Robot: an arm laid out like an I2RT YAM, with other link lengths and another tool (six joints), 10 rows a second.
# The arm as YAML. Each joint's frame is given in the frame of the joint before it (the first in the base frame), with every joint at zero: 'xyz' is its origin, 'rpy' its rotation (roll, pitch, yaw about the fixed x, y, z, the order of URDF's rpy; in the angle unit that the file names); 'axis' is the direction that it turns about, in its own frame. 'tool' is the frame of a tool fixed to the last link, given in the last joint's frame.
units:
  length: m
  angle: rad
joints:
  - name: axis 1
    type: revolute
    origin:
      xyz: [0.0, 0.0, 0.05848]
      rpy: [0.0, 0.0, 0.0]
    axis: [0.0, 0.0, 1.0]
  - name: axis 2
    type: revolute
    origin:
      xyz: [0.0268, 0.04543, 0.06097]
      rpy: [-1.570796, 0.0, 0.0]
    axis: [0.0, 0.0, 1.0]
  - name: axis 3
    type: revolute
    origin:
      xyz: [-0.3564, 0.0, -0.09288]
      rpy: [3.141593, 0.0, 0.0]
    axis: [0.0, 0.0, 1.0]
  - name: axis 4
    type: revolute
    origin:
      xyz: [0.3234, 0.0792, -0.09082]
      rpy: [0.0, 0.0, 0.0]
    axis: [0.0, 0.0, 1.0]
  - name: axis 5
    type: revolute
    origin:
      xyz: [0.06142, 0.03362, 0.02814]
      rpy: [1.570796, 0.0, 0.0]
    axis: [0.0, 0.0, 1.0]
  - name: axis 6
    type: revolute
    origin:
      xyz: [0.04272, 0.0, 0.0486]
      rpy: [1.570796, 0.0, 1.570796]
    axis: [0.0, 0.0, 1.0]
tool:
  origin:
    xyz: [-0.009, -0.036, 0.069]
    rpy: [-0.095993, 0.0, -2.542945]
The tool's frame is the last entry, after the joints.
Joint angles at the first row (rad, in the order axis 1, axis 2, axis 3, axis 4, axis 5, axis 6):
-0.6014, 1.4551, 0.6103, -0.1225, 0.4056, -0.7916
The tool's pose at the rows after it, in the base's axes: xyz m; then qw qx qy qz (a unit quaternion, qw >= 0):
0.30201 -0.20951 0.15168 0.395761 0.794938 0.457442 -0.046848
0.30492 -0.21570 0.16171 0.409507 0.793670 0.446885 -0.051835
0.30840 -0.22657 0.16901 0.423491 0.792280 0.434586 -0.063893
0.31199 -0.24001 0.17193 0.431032 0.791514 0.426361 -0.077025
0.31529 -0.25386 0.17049 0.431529 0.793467 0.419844 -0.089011
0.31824 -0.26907 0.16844 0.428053 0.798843 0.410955 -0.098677
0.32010 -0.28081 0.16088 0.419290 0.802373 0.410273 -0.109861
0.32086 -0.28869 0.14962 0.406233 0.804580 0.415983 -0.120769
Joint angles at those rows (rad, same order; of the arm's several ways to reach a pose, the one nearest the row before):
-0.6028, 1.4411, 0.6250, -0.1212, 0.4215, -0.7905
-0.6050, 1.4357, 0.6449, -0.1212, 0.4440, -0.7870
-0.6136, 1.4475, 0.6692, -0.1094, 0.4765, -0.7900
-0.6302, 1.4742, 0.6964, -0.0954, 0.4993, -0.8026
-0.6495, 1.5108, 0.7241, -0.0861, 0.5133, -0.8117
-0.6723, 1.5509, 0.7576, -0.0874, 0.5207, -0.8115
-0.6900, 1.5935, 0.7814, -0.0876, 0.5261, -0.8203
-0.7029, 1.6349, 0.7965, -0.0889, 0.5285, -0.8343

